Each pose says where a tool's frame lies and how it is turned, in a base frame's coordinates. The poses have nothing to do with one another.
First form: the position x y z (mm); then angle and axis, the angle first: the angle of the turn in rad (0 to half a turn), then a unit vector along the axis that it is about.
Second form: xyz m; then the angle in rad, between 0 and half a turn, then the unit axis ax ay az. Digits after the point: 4 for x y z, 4 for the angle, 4 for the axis.
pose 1, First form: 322.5 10.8 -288.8 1.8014 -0.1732 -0.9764 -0.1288
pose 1, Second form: 0.3225 0.0108 -0.2888 1.8014 -0.1732 -0.9764 -0.1288
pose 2, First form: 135.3 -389.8 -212.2 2.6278 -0.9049 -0.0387 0.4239
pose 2, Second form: 0.1353 -0.3898 -0.2122 2.6278 -0.9049 -0.0387 0.4239
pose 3, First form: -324.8 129.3 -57.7 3.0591 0.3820 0.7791 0.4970
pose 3, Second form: -0.3248 0.1293 -0.0577 3.0591 0.3820 0.7791 0.4970
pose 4, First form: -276.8 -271.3 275.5 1.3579 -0.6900 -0.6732 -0.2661
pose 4, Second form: -0.2768 -0.2713 0.2755 1.3579 -0.6900 -0.6732 -0.2661
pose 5, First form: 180.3 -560.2 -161.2 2.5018 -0.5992 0.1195 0.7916
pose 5, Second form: 0.1803 -0.5602 -0.1612 2.5018 -0.5992 0.1195 0.7916
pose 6, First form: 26.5 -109.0 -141.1 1.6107 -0.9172 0.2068 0.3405
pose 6, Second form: 0.0265 -0.1090 -0.1411 1.6107 -0.9172 0.2068 0.3405
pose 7, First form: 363.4 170.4 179.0 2.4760 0.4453 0.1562 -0.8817
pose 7, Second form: 0.3634 0.1704 0.1790 2.4760 0.4453 0.1562 -0.8817
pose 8, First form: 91.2 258.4 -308.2 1.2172 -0.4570 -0.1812 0.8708
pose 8, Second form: 0.0912 0.2584 -0.3082 1.2172 -0.4570 -0.1812 0.8708
